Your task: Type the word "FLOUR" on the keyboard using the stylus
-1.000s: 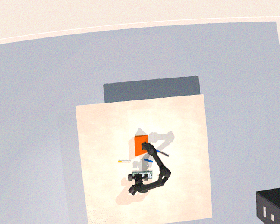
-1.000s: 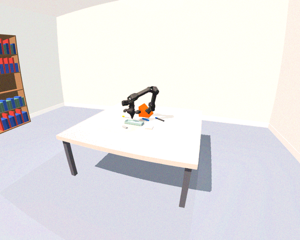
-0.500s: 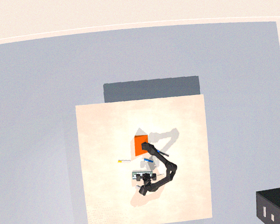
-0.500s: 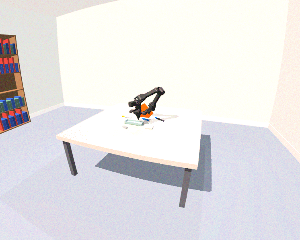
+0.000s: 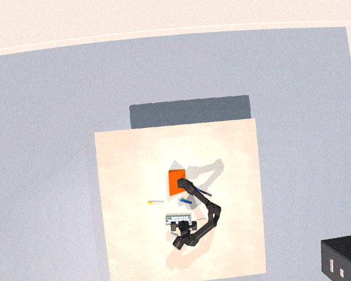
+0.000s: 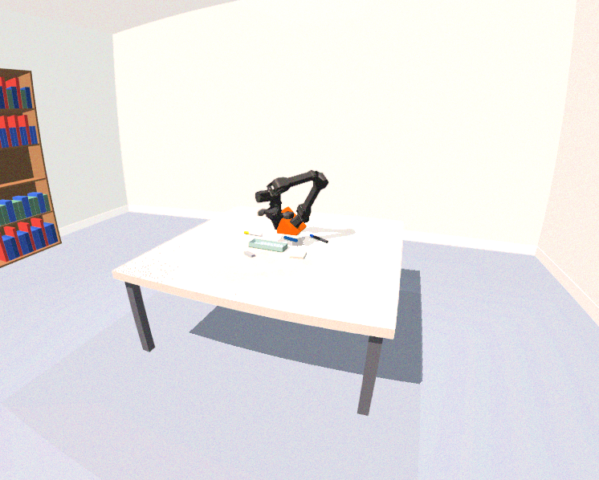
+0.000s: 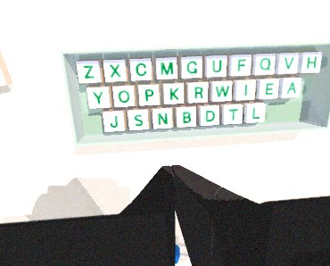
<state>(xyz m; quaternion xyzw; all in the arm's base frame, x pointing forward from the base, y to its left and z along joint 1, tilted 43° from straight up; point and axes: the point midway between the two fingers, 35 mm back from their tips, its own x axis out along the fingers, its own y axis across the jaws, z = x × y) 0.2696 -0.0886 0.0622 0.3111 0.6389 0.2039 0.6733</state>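
Now: gripper tip 130 mm past the blue stylus, 90 mm above it and 20 mm to the right of it. From my gripper tip the other things lie so: dark pen: 180 mm behind, 170 mm to the left, 90 mm below; grey piece: 150 mm ahead, 90 mm to the right, 90 mm below; yellow-tipped white pen: 210 mm to the right, 140 mm behind, 90 mm below.
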